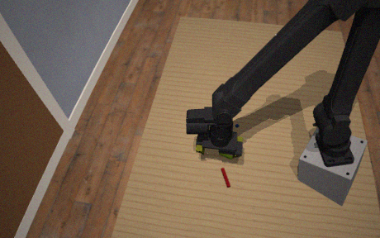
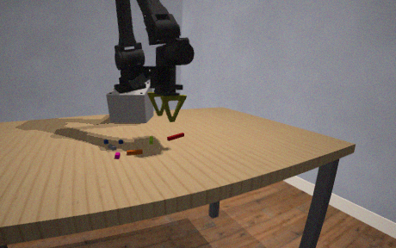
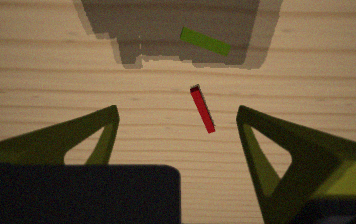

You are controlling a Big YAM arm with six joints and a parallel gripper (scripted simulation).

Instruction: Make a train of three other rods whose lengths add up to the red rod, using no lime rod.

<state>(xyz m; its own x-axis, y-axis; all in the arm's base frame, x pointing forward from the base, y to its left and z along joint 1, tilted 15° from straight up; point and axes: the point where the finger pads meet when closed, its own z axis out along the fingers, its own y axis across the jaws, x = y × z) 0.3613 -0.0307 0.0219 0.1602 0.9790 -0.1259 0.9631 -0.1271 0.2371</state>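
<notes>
Now: hand 160 mm to the left of the grey rod, 80 mm above it and 30 mm past it. From my hand the other things lie so: orange rod 120 mm to the right, 80 mm below, 40 mm ahead; red rod 80 mm below, 50 mm to the left, 20 mm behind; lime rod 80 mm below, 30 mm to the right, 30 mm behind.
</notes>
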